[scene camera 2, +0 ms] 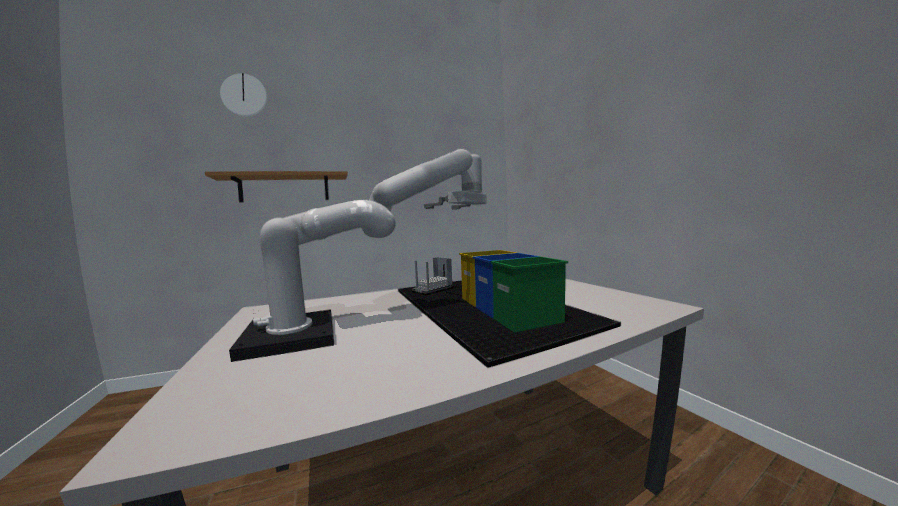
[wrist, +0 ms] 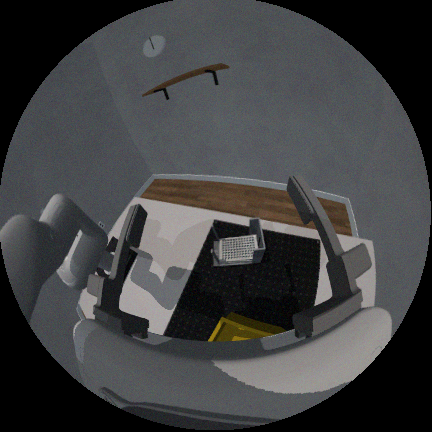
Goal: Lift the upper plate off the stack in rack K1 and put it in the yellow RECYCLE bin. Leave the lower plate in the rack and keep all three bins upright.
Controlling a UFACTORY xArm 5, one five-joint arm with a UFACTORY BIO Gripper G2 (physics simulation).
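Places are measured from the arm's base along level axes (x left, y back, z up), in centimetres.
Pixels of known places: hand, tool point: [scene camera 2: 443, 206] [wrist: 211, 212]; arm's base, link origin: [scene camera 2: 289, 326] [wrist: 110, 263].
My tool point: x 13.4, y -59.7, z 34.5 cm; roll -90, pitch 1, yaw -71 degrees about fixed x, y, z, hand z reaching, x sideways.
Note:
For each thing: its top centre in the pictures, then the offset to it from my tool point. "*": a spot on its surface instead. Level surfaces: height alone.
- grey rack, top centre: [wrist: 232, 235] [scene camera 2: 431, 259] dz -22.6, dx +9.3, dy +2.1 cm
- white well plate, top centre: [wrist: 238, 247] [scene camera 2: 433, 279] dz -31.7, dx +9.5, dy +1.2 cm
- yellow bin, top centre: [wrist: 249, 358] [scene camera 2: 487, 253] dz -18.4, dx -18.3, dy -8.1 cm
- blue bin, surface spot: [scene camera 2: 484, 298] * dz -31.4, dx -30.6, dy +2.8 cm
- green bin, top centre: [scene camera 2: 528, 261] dz -18.4, dx -44.0, dy -3.3 cm
- black mat, surface height: dz -36.4 cm
My gripper [scene camera 2: 443, 206] [wrist: 218, 205] is open and empty, its fingers wide apart, high above the table and the black mat. The grey rack [scene camera 2: 443, 269] [wrist: 258, 231] stands at the back of the mat, with upright corner posts and a taller panel. A white well plate [scene camera 2: 433, 282] [wrist: 237, 249] lies flat in it, well below the fingers. I cannot tell whether a second plate lies beneath. The yellow bin [scene camera 2: 468, 292] [wrist: 250, 324] stands upright; its inside is partly hidden by the gripper body in the wrist view.
A blue bin [scene camera 2: 484, 298] and a green bin [scene camera 2: 534, 295] stand upright in a row with the yellow one on the black mat [scene camera 2: 471, 336] [wrist: 270, 287]. A wooden shelf [scene camera 2: 276, 175] [wrist: 187, 76] and a round clock [scene camera 2: 251, 97] [wrist: 156, 47] are on the wall.

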